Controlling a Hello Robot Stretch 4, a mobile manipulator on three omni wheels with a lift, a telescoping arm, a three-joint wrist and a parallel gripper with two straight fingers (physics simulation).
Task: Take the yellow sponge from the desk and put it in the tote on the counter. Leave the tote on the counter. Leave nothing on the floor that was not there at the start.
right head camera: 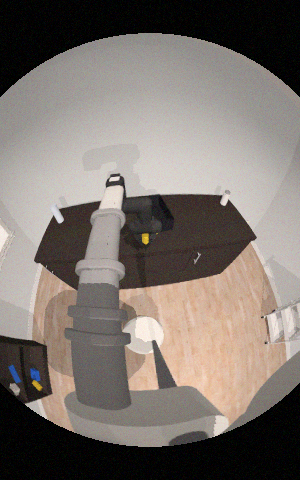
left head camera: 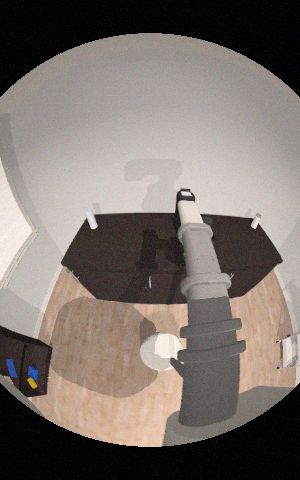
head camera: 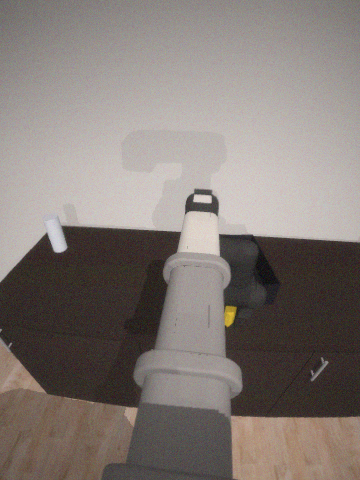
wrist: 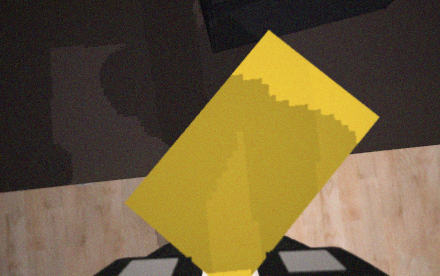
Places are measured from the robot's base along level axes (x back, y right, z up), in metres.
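Pixels of known places: gripper, fingertip midpoint: (right head camera: 145, 243) (head camera: 227, 325) (wrist: 228, 248); robot's base, link origin: (right head camera: 143, 333) (left head camera: 160, 350).
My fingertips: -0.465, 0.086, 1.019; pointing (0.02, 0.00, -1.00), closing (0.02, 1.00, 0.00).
Observation:
Ahead of a thing's pixels: the offset from my fingertips to its top centre, as dx, dy, dz. Level surfaces: height alone.
The yellow sponge @(-0.053, +0.013, +0.045) (head camera: 230, 316) (right head camera: 145, 239) (wrist: 260, 145) is held at one corner in my gripper (wrist: 228, 248), which is shut on it. In the wrist view the sponge stands out beyond the fingers, over the counter's front edge. The black tote @(-0.334, +0.068, -0.036) (head camera: 268, 280) (right head camera: 164, 212) (wrist: 300, 17) sits on the dark counter @(dz -0.137) (head camera: 320, 300) (left head camera: 115, 245) (right head camera: 210, 220) (wrist: 400, 85), farther back than the sponge. In the head view my arm and dark wrist hide the tote's left part and most of the gripper. The sponge's height above the counter is hard to tell.
A white cylinder @(-0.414, -0.729, +0.034) (head camera: 56, 234) (left head camera: 92, 220) (right head camera: 57, 214) stands at the counter's left end, another @(-0.512, +0.782, +0.012) (left head camera: 256, 221) (right head camera: 225, 198) at its right end. A dark desk at lower left holds blue items (left head camera: 33, 372) (right head camera: 35, 374) and a yellow item (left head camera: 32, 383) (right head camera: 37, 385). The wall is behind the counter.

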